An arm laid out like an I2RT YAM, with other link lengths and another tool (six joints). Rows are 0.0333 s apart.
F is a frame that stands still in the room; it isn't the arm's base.
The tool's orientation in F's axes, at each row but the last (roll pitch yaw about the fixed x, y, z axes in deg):
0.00 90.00 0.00
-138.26 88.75 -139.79
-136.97 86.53 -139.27
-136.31 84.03 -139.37
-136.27 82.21 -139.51
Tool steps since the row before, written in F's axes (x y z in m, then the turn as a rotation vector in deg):
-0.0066 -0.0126 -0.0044 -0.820 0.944 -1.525
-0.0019 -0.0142 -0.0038 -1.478 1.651 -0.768
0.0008 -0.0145 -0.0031 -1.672 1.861 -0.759
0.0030 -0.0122 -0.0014 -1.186 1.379 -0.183
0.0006 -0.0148 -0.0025 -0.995 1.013 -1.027
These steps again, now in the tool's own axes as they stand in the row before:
0.0044 -0.0126 -0.0066 1.525 0.944 -0.820
0.0040 -0.0142 -0.0015 0.769 1.622 -1.509
0.0036 -0.0143 0.0015 0.761 1.824 -1.712
0.0020 -0.0119 0.0038 0.182 1.327 -1.244
0.0037 -0.0144 0.0017 1.031 1.052 -0.949

